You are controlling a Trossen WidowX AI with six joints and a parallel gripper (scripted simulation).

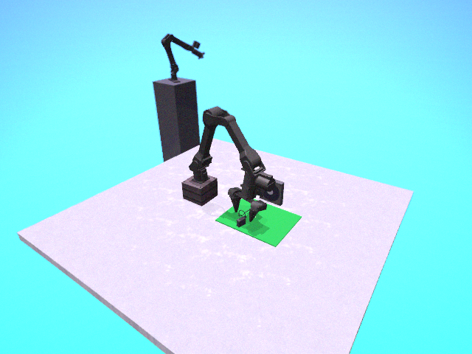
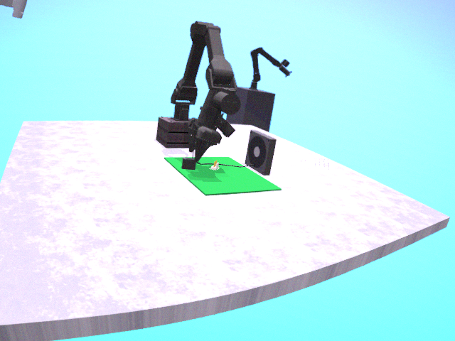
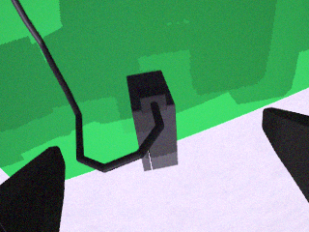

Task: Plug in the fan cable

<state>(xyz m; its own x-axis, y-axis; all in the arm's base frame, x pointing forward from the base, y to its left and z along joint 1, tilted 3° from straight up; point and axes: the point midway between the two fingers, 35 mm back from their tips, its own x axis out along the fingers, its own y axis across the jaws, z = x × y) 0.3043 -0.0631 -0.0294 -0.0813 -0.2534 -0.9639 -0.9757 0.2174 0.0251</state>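
My gripper tip is 20 mm above the dark fan plug and 10 mm to the left of it. Also, from my gripper tip: green board 80 mm to the left, 60 mm below, 30 mm ahead; then black fan 230 mm to the left, 20 mm above; then white four-pin fan header 80 mm to the left, 40 mm below.
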